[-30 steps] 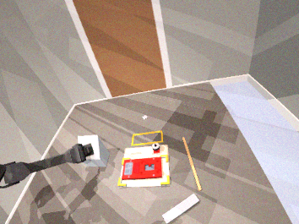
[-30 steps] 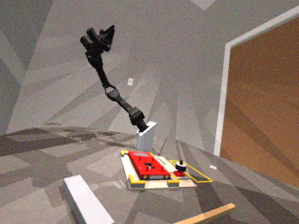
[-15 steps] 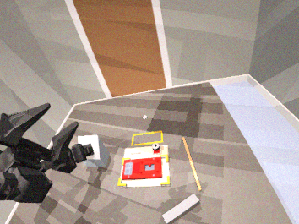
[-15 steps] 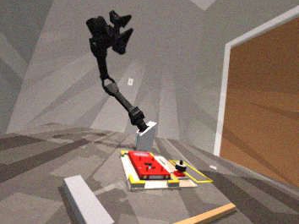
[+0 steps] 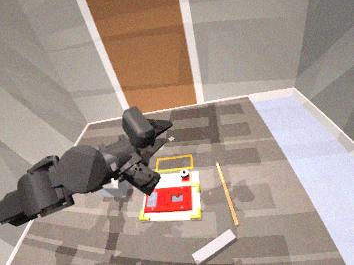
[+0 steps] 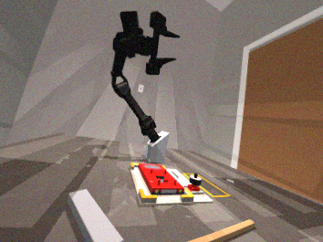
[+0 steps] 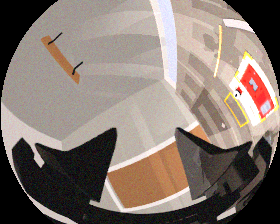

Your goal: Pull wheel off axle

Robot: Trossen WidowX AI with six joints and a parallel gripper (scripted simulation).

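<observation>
Now: gripper tip 410 mm above the wheel, 180 mm to the right of it and 10 mm past it. The rest, counted from my gripper tip: white block (440 mm below, 140 mm to the right, 50 mm ahead); thin wooden stick (440 mm below, 150 mm ahead, 70 mm to the left).
</observation>
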